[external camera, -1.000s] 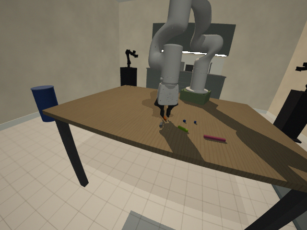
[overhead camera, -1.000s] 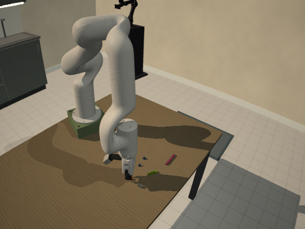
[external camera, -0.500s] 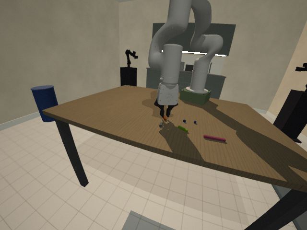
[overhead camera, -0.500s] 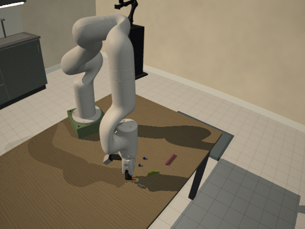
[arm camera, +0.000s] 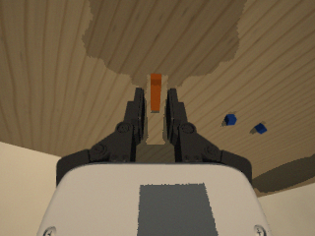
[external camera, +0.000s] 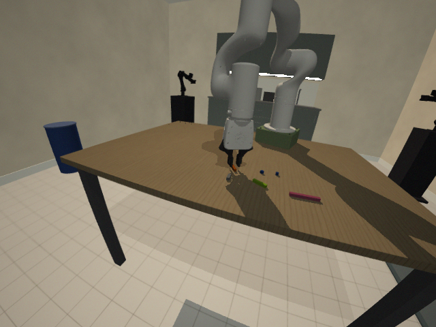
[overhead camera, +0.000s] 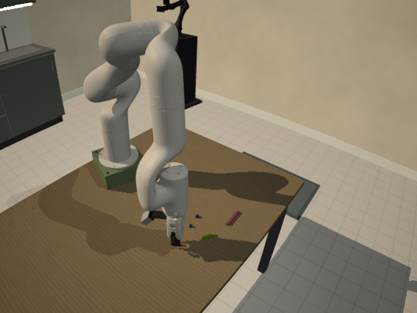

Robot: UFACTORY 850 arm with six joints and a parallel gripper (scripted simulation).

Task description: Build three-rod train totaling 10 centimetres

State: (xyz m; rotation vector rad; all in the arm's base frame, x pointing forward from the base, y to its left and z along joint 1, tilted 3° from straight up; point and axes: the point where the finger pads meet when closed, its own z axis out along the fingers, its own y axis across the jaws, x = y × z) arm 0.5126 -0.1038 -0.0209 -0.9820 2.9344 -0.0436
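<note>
Now: the orange rod 3 cm below my hand. The rest, counted from my hand: pink rod (25 cm to the left, 6 cm ahead, 3 cm below); grey rod (7 cm ahead, 3 cm below, 1 cm to the left); lime rod (11 cm to the left, 6 cm ahead, 3 cm below).
</note>
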